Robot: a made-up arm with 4 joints. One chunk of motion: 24 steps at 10 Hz.
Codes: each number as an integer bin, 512 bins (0 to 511) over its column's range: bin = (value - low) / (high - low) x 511, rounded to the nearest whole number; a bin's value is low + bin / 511 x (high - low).
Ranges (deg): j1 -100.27..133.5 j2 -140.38..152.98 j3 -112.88..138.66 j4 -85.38..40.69
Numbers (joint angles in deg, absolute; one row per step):
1: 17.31 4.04 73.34 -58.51
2: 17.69 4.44 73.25 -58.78
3: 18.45 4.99 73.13 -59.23
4: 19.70 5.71 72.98 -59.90
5: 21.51 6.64 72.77 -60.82
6: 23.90 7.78 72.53 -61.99
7: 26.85 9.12 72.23 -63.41
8: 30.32 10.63 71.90 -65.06
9: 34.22 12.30 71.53 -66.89
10: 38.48 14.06 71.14 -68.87
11: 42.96 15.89 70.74 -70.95
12: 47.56 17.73 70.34 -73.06
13: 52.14 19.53 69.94 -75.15
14: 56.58 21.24 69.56 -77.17
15: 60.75 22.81 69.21 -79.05
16: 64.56 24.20 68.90 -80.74
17: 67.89 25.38 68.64 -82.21
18: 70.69 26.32 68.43 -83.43
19: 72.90 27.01 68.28 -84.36
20: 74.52 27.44 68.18 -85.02
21: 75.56 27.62 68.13 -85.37
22: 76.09 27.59 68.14 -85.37
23: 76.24 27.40 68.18 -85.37
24: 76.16 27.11 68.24 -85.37
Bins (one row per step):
1: 257 252 378 109
2: 258 252 378 108
3: 260 253 378 106
4: 262 254 378 103
5: 266 256 377 100
6: 271 258 377 95
7: 278 260 376 89
8: 285 263 375 82
9: 294 266 375 75
10: 303 269 374 67
11: 313 272 373 58
12: 323 275 372 50
13: 333 279 371 41
14: 343 282 371 33
15: 352 284 370 26
16: 360 287 369 19
17: 368 289 369 13
18: 374 290 368 8
19: 379 292 368 4
20: 382 292 368 1
21: 384 293 368 0
22: 386 293 368 0
23: 386 292 368 0
24: 386 292 368 0

